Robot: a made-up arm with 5 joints.
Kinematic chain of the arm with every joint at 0, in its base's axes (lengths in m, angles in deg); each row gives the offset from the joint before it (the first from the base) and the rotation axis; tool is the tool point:
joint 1: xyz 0 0 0.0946 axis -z
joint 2: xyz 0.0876 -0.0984 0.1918 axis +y
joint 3: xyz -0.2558 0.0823 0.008 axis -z
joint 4: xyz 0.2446 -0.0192 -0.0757 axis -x
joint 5: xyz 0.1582 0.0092 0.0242 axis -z
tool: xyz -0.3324 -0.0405 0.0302
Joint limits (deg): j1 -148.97..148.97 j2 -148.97..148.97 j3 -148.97..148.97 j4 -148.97..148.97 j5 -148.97..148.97
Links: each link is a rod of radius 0.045 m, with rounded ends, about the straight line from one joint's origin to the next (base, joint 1, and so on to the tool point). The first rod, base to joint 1, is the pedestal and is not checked.
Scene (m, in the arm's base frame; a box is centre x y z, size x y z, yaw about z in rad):
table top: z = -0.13
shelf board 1: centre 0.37 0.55 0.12 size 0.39 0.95 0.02 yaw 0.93
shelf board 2: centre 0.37 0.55 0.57 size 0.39 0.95 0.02 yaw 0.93
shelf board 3: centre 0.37 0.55 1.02 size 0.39 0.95 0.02 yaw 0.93
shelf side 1: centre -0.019 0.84 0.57 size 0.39 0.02 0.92 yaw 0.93
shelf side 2: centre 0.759 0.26 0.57 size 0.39 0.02 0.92 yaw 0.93
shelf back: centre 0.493 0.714 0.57 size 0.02 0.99 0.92 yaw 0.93
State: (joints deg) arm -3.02 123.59 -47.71 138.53 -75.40
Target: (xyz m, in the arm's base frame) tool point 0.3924 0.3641 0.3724
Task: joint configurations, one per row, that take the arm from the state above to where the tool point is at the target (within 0.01 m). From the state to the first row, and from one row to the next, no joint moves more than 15 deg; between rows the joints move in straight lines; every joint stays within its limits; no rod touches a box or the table.
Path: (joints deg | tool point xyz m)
1: 8.46 129.77 -52.55 132.31 -76.36 | 0.3924 0.3641 0.3724

